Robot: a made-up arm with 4 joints.
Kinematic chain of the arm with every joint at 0, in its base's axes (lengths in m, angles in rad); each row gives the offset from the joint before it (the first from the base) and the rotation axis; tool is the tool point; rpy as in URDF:
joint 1: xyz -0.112 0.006 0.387 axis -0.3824 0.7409 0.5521
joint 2: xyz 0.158 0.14 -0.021 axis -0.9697 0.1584 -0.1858
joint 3: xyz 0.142 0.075 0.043 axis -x
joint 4: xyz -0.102 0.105 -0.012 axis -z
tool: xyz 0.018 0.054 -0.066 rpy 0 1.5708 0
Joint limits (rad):
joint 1: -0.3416..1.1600
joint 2: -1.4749..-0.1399
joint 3: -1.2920..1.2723
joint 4: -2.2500..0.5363
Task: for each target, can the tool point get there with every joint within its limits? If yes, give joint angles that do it. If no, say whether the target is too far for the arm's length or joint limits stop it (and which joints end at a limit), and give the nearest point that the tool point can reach.
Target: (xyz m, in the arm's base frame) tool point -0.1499 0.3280 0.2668
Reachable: yes | joints 0.7453 -0.7278 0.5485 -1.2235
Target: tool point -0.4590 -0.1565 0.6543
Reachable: no: joint limits stop it (at a limit: joint 1, joint 2) | nearest point -0.0684 -0.0183 0.5924 | short by 0.419 m
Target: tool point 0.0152 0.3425 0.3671
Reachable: yes | joints 0.0354 -0.3255 0.1332 -1.5316
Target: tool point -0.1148 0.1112 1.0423
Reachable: no: too far | nearest point -0.0071 0.1112 0.6850 | short by 0.373 m
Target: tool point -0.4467 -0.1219 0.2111
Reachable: no: joint limits stop it (at a limit: joint 1, joint 2, joint 3) | nearest point -0.2412 0.1248 0.1654 | short by 0.324 m
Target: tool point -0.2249 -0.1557 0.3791
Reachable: no: joint limits stop it (at a limit: joint 1, joint 2, joint 3) | nearest point -0.0686 -0.0198 0.5750 | short by 0.285 m
